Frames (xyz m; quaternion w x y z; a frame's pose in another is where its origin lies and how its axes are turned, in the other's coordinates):
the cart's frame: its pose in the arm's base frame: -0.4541 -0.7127 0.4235 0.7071 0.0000 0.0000 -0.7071
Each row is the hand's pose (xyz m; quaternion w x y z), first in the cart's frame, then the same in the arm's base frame.
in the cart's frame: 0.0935 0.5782 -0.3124 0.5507 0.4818 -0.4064 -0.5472
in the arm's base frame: 0.1241 -0.8062 0.1111 0.0025 0.0533 -0.6281 -0.7763
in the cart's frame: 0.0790 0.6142 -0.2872 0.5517 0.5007 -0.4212 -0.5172
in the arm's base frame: 0.1601 -0.7917 0.1363 0.0244 0.0562 -0.6519 -0.7558
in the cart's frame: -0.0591 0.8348 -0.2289 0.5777 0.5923 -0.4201 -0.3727
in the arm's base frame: 0.3807 -0.6536 0.1946 0.1450 0.1218 -0.7159 -0.6721
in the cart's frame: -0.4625 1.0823 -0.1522 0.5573 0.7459 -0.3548 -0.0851
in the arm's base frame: 0.6282 -0.2502 0.2713 0.3339 0.2765 -0.7783 -0.4542
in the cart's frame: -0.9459 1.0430 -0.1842 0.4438 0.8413 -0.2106 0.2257
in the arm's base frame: 0.5889 0.2332 0.2393 0.4734 0.4460 -0.7438 -0.1542
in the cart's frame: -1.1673 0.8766 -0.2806 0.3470 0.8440 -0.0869 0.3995
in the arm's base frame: 0.4225 0.4546 0.1429 0.5279 0.5354 -0.6583 0.0371
